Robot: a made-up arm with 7 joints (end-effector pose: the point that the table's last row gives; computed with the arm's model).
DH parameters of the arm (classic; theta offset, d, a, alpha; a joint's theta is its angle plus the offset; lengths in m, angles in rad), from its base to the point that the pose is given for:
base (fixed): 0 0.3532 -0.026 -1.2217
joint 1: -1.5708 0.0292 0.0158 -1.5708
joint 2: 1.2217 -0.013 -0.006 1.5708
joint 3: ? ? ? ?
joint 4: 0 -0.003 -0.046 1.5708
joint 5: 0 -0.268 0.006 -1.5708
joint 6: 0 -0.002 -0.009 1.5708
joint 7: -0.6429 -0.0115 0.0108 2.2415
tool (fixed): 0.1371 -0.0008 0 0
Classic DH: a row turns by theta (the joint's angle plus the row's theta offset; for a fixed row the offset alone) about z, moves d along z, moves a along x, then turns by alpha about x.
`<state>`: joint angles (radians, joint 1 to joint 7).
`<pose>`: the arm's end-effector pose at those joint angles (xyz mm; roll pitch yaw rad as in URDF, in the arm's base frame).
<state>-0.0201 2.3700 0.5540 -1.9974 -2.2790 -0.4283 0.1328</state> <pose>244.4 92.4 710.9 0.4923 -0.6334 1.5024</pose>
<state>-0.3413 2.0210 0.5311 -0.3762 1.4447 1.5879 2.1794</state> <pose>5.1 540.1 707.3 1.4463 0.2701 2.4467</pose>
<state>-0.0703 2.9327 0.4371 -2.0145 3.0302 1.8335 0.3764</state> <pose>225.1 -66.3 687.9 1.9941 0.3907 -0.9163</pose>
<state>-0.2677 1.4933 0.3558 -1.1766 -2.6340 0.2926 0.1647</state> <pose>253.4 506.4 517.6 -0.0458 0.1571 1.7051</pose>
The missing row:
joint 3: 1.5708 -0.347 0.059 -1.5708
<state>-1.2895 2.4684 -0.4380 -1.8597 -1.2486 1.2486 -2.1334</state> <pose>-26.5 252.7 752.1 -1.5492 0.3627 2.6853</pose>
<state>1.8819 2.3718 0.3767 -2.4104 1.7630 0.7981 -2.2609</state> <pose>64.4 237.1 143.6 -3.0972 -0.9370 2.2496</pose>
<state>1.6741 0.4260 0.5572 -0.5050 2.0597 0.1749 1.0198</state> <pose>-626.0 169.7 359.2 1.8483 -1.2906 -3.1193</pose>
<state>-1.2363 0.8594 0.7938 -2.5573 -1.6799 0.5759 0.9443</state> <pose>44.9 188.6 581.2 0.2769 -0.4823 -1.4264</pose>
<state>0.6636 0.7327 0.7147 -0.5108 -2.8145 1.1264 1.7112</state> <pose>-247.6 486.7 36.3 -1.8552 1.3701 -0.1298</pose>
